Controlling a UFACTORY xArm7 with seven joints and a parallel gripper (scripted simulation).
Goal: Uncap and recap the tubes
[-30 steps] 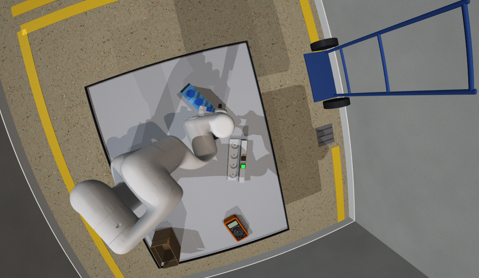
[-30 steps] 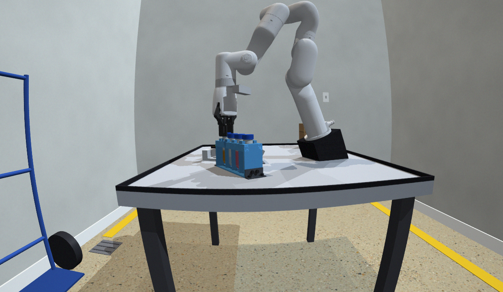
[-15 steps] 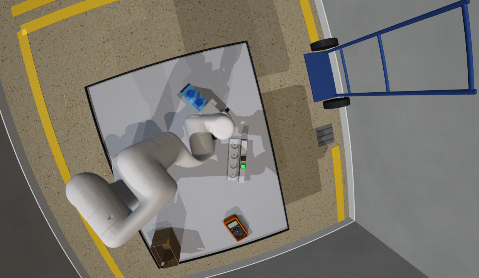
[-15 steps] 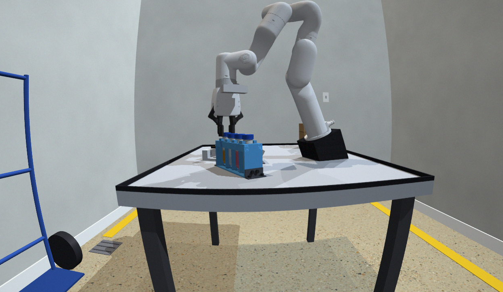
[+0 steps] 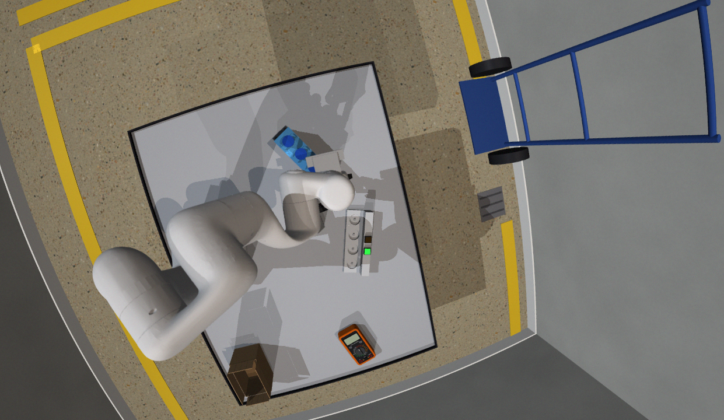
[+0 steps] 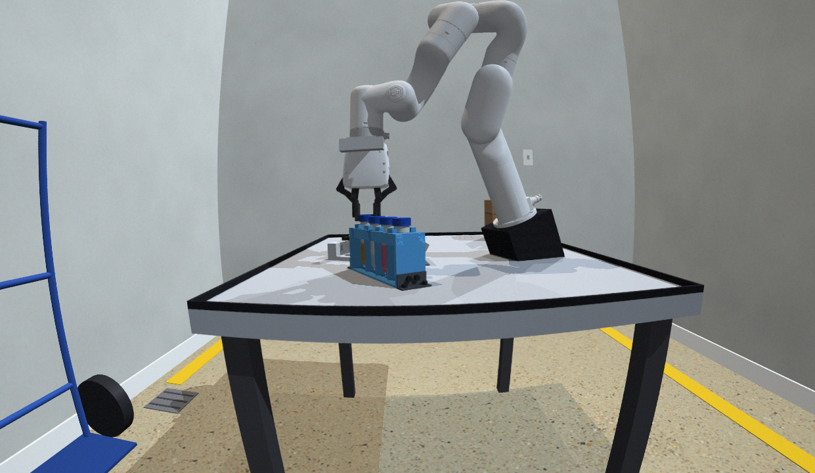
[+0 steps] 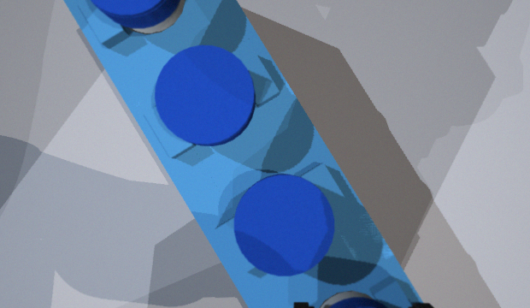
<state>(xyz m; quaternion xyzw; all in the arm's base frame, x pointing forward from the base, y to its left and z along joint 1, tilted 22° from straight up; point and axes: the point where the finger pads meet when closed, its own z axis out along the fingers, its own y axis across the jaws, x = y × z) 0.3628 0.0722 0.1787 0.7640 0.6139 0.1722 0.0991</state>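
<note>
The threaded tube neck lies 1 cm below my hand. The rest, counted from my hand: key housing: 11 cm behind, 8 cm to the right, 8 cm below; then blue cycle key: 13 cm behind, 6 cm to the right, 6 cm below; then green ready key: 13 cm behind, 10 cm to the right, 6 cm below.
</note>
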